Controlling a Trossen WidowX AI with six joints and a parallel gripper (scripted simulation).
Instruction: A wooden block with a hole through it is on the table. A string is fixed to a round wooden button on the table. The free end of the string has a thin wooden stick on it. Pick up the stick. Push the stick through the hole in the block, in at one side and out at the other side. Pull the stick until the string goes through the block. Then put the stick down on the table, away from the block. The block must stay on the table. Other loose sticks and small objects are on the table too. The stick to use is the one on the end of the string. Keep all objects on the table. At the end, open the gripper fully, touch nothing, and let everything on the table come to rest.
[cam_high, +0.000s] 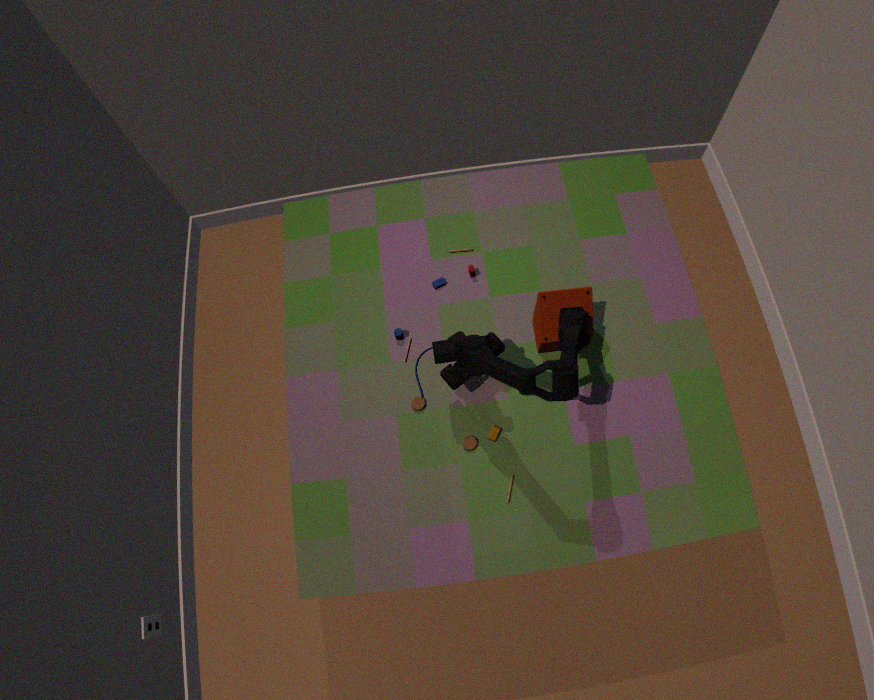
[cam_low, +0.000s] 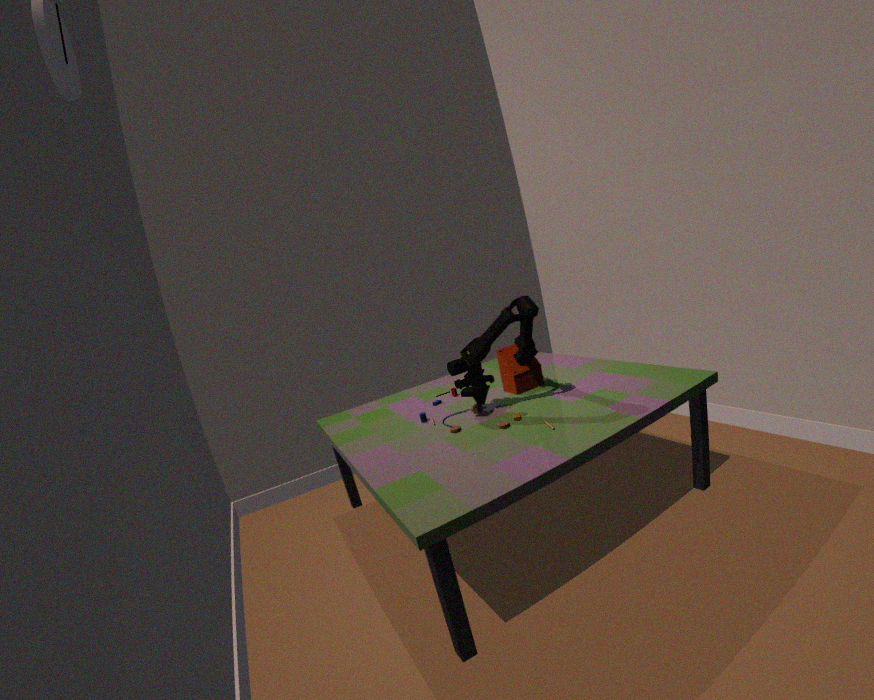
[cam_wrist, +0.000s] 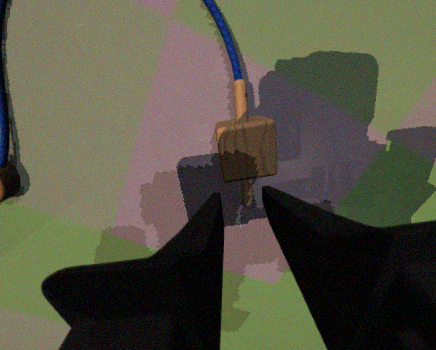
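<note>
The wooden block lies 10 mm ahead of my gripper tip, 20 mm to the right of it and 10 mm below it. Also, from my gripper tip: yellow block (40 mm behind, 190 mm to the left, 20 mm below); wooden disc (30 mm ahead, 210 mm to the left, 20 mm below); thin wooden stick (20 mm ahead, 40 mm to the right, 10 mm below).
</note>
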